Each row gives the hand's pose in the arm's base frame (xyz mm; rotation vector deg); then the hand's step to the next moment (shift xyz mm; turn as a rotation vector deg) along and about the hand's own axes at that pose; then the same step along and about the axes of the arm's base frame.
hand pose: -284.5 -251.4 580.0 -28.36 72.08 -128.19
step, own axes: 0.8 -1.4 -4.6 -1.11 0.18 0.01
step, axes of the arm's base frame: -3.5 3.2 -1.1 0.94 0.58 -0.22
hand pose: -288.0 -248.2 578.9 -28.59 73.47 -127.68
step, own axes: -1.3 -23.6 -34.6 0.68 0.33 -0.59
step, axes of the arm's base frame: -23.8 34.3 3.7 -0.78 -0.14 -0.53
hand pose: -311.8 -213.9 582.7 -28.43 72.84 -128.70
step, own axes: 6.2 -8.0 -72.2 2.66 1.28 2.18
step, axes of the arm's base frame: -45.9 49.0 -28.4 -0.65 -3.61 0.14
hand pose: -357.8 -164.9 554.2 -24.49 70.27 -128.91
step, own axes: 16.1 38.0 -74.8 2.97 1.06 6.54
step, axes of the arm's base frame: -39.5 24.1 -71.8 1.26 -6.63 2.67
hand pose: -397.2 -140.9 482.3 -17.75 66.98 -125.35
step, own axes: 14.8 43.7 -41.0 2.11 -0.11 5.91
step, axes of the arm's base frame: -12.6 0.1 -60.4 1.13 -5.20 3.33
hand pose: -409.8 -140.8 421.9 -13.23 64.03 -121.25
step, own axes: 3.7 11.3 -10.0 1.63 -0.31 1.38
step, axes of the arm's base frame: -1.5 -0.1 -15.5 -0.71 -1.87 0.81
